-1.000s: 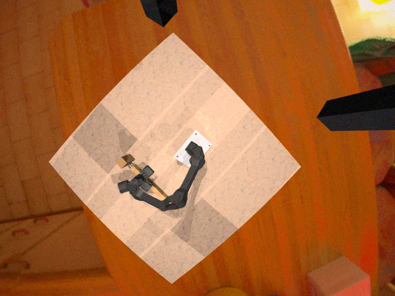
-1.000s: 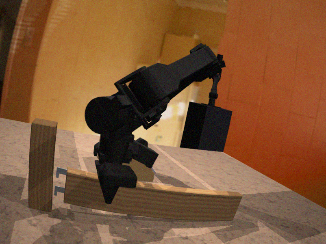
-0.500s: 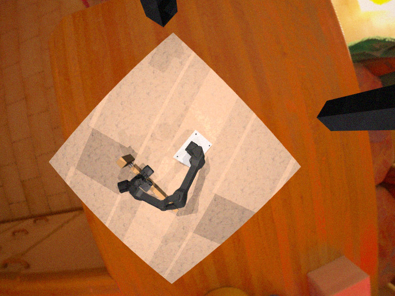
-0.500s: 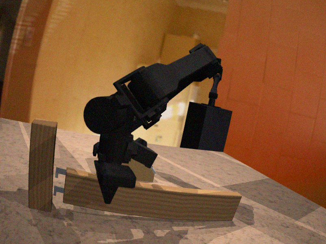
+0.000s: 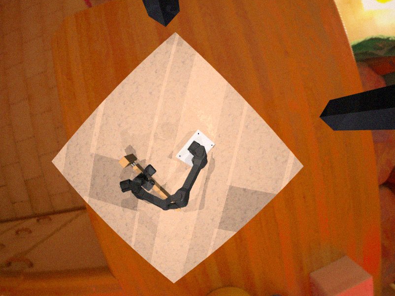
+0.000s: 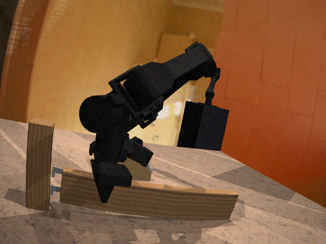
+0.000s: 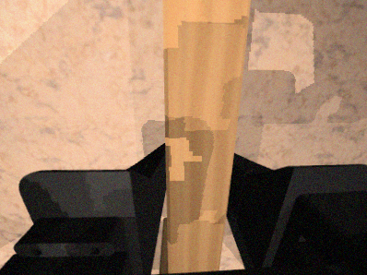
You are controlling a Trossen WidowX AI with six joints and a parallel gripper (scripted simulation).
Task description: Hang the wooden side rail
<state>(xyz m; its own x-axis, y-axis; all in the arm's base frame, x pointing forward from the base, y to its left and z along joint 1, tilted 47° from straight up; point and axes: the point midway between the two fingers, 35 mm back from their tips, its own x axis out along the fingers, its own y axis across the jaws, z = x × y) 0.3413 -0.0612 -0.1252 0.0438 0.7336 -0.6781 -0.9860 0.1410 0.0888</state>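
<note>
My gripper tip is now 140 mm to the left of the headboard post, 40 mm below it and 20 mm past it.
</note>
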